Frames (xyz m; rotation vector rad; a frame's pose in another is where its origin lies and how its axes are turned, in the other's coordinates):
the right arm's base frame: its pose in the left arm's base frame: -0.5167 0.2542 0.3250 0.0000 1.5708 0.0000
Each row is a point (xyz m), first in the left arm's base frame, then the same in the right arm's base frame.
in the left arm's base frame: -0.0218 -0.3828 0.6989
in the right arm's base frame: -0.3739 -0.6370 0.4949
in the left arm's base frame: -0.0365 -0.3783 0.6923
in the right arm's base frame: -0.3673 -0.6325 0.4802
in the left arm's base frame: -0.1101 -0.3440 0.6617
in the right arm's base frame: -0.3367 -0.5982 0.4066
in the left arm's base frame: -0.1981 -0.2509 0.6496
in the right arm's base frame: -0.3246 -0.5051 0.3186
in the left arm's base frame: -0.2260 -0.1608 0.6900
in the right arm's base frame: -0.3650 -0.4150 0.2907
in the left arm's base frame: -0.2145 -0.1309 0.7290
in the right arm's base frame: -0.4040 -0.3851 0.3022
